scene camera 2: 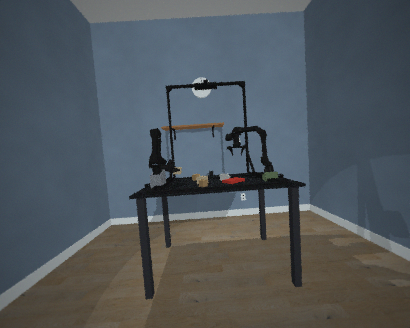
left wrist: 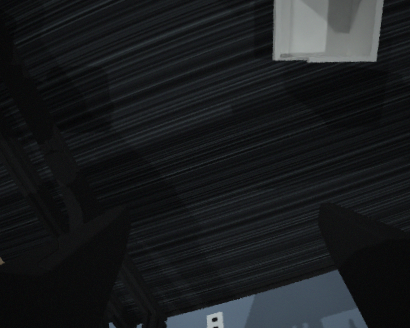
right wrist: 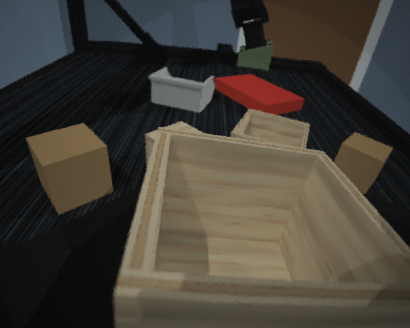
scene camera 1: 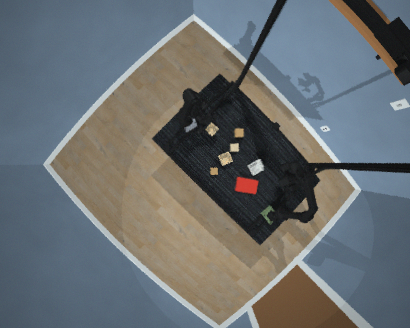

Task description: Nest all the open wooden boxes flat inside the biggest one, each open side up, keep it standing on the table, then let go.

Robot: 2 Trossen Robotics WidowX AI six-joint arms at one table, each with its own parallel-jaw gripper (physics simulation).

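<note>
My right gripper (scene camera 1: 205, 123) (scene camera 2: 173, 169) is shut on an open wooden box (scene camera 1: 212, 129) (scene camera 2: 178, 170) (right wrist: 240, 210) and holds it above the table, its open side tilted toward the wrist camera. A second open wooden box (scene camera 1: 225, 159) (right wrist: 280, 127) stands open side up on the table, partly hidden by the held box in the right wrist view. A pale wooden piece (scene camera 1: 234, 147) (right wrist: 155, 135) stands next to it; whether it is hollow cannot be told. My left gripper (scene camera 2: 236, 151) (left wrist: 225, 215) is open and empty, high above the table.
Tan blocks (scene camera 1: 239, 132) (right wrist: 72, 167) (scene camera 1: 214, 171) (right wrist: 364, 161) stand on either side of the boxes. A white open container (scene camera 1: 255, 167) (left wrist: 327, 30) (right wrist: 177, 92) and a red block (scene camera 1: 246, 185) (scene camera 2: 233, 180) (right wrist: 262, 94) lie beyond. A green piece (scene camera 1: 267, 214) (scene camera 2: 270, 175) (right wrist: 255, 56) and a grey piece (scene camera 1: 190, 125) (scene camera 2: 158, 179) are at opposite ends.
</note>
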